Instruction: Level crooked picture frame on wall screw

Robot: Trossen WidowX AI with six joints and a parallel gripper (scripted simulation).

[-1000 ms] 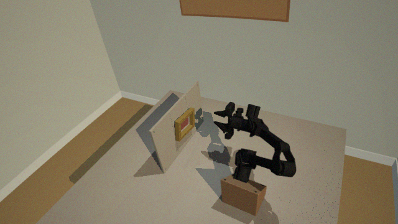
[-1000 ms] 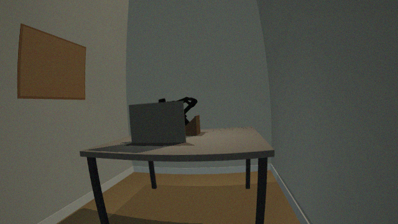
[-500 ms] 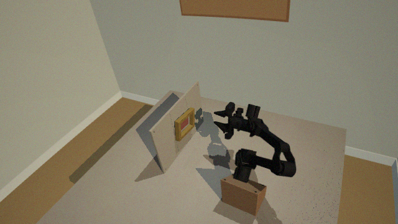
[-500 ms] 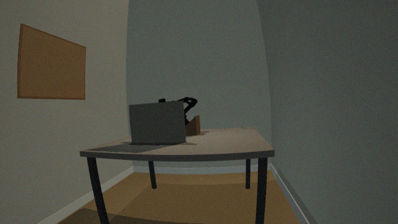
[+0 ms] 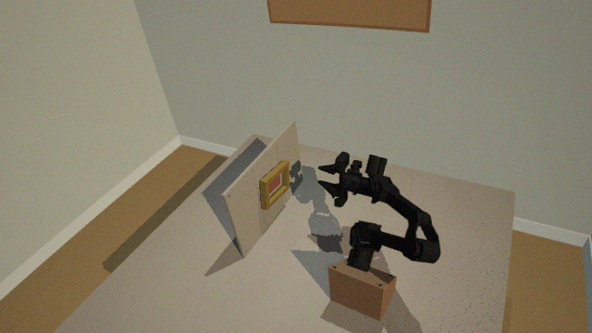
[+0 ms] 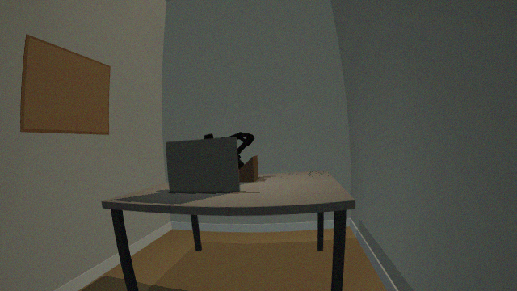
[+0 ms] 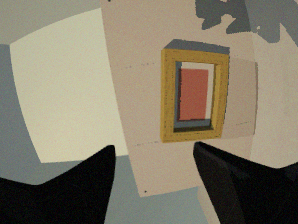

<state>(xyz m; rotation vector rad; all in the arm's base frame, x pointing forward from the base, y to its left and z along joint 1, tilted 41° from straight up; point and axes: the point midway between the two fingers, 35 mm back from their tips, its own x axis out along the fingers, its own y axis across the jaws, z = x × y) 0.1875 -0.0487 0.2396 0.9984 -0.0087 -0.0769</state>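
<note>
Right now the picture frame is 190 mm ahead of my gripper tip, 10 mm to the left of it and 90 mm below it. Also, from my gripper tip: wall panel (200 mm ahead, 10 mm to the left, 100 mm below).
</note>
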